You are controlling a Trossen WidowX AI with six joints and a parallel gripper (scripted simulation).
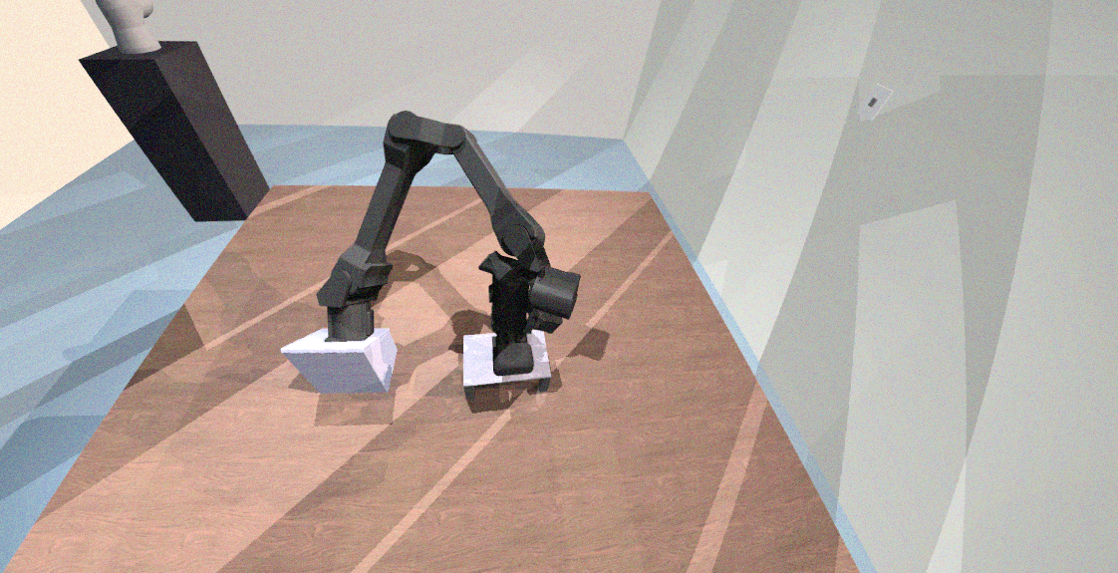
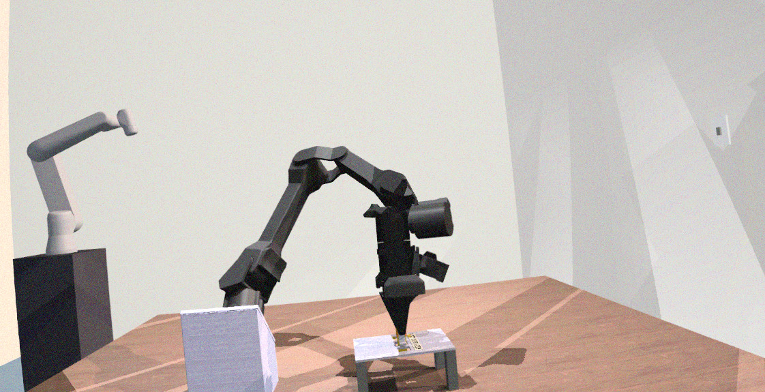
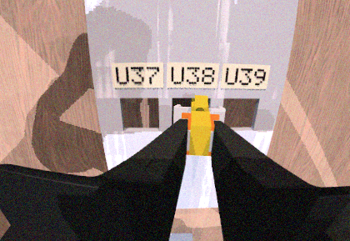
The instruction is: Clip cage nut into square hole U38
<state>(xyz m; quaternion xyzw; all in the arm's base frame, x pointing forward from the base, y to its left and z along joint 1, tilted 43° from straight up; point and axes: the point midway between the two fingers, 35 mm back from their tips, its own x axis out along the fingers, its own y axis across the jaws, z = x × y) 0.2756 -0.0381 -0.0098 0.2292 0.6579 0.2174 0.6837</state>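
My gripper tip is 1 cm above the cage nut.
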